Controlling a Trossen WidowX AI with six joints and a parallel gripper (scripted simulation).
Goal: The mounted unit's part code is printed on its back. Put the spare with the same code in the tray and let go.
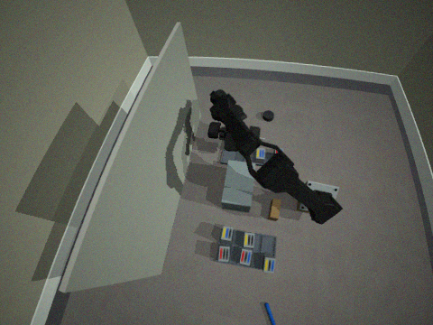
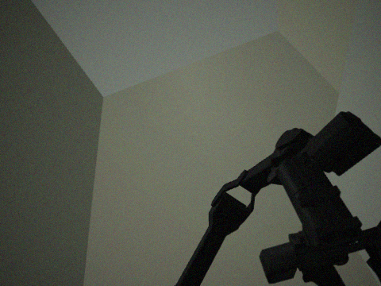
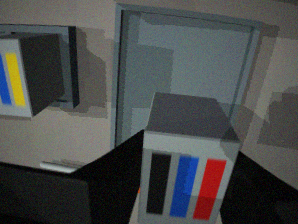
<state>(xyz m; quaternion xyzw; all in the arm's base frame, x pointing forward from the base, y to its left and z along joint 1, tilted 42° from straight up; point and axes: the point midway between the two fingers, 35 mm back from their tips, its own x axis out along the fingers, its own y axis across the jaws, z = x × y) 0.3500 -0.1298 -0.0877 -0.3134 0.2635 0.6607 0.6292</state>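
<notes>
Right now the grey tray is 60 mm below my gripper tip. Also, from my gripper tip: tan block 220 mm to the left, 200 mm behind, 40 mm below; then black puck 220 mm to the right, 110 mm behind, 50 mm below; then grey box 180 mm to the left, 60 mm behind, 10 mm below.
</notes>
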